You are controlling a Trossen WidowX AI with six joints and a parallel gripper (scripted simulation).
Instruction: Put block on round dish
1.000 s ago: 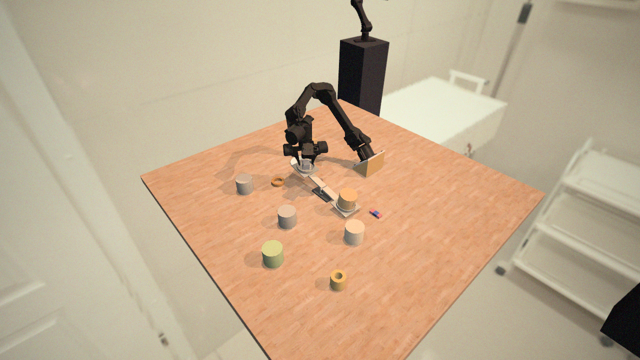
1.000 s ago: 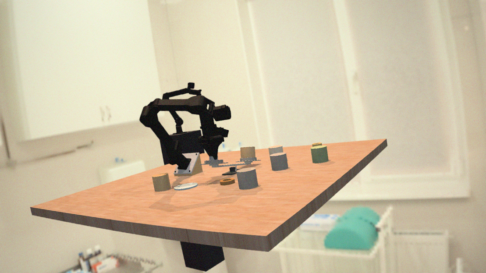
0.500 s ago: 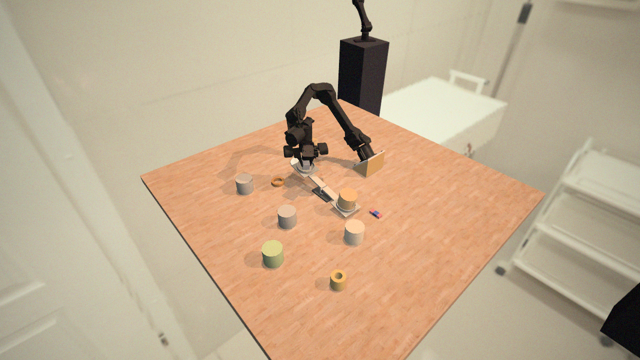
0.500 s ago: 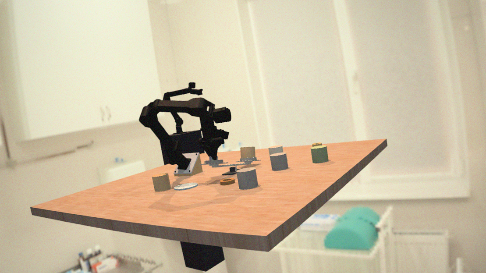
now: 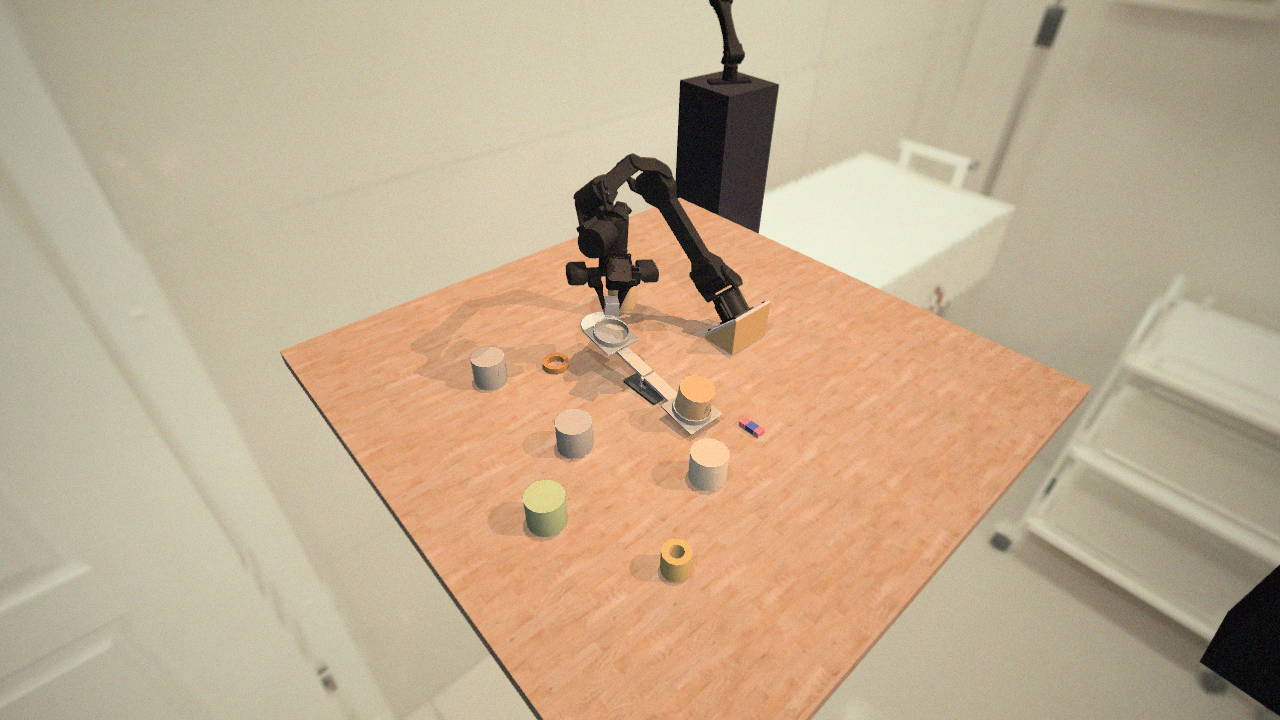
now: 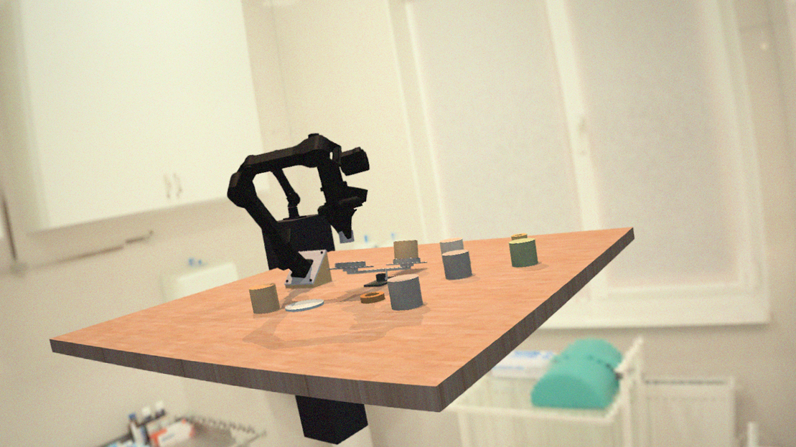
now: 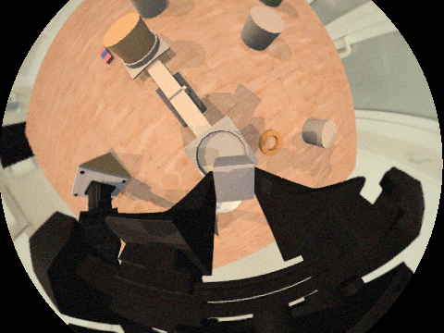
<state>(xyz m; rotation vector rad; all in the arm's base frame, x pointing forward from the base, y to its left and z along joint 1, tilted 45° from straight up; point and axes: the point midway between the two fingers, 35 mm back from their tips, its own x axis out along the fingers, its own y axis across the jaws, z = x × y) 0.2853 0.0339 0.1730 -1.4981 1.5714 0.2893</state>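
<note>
Right now my gripper tip is 6 cm past the round white dish, 13 cm to the left of it and 14 cm above it. Also, from my gripper tip: small balance (1 cm behind, 12 cm to the left, 11 cm below); grey block (1 cm above); cup (2 cm behind, 28 cm to the left, 9 cm below).
</note>
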